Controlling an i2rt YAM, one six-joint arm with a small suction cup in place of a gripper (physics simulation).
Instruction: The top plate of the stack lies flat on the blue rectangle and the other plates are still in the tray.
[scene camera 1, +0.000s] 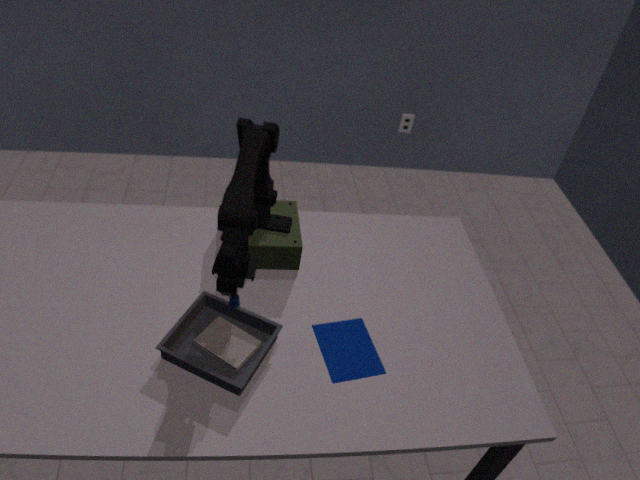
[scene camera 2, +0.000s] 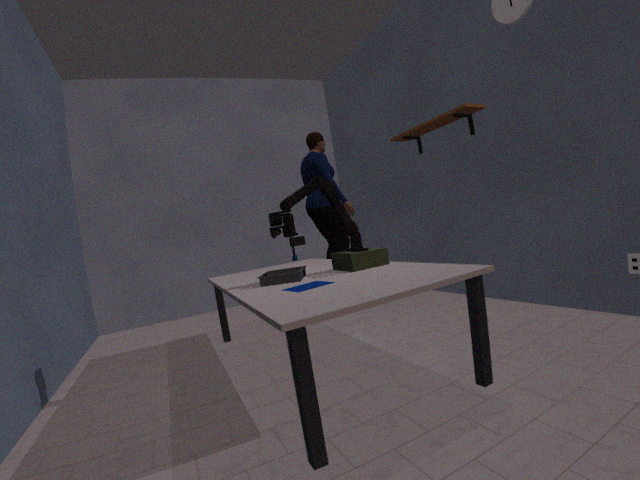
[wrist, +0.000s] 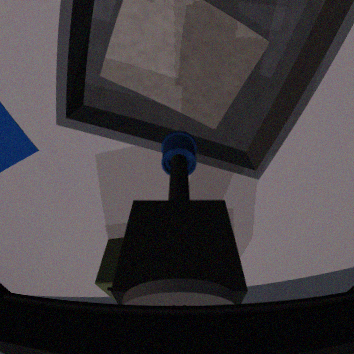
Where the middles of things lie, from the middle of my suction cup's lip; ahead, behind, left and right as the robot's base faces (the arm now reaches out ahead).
The tray (scene camera 1: 177, 347) lies 8 cm below my suction cup, 7 cm ahead of it and 2 cm to the right of it. The rest, counted from my suction cup: blue rectangle (scene camera 1: 348, 351): 32 cm to the left, 11 cm below, 1 cm ahead.
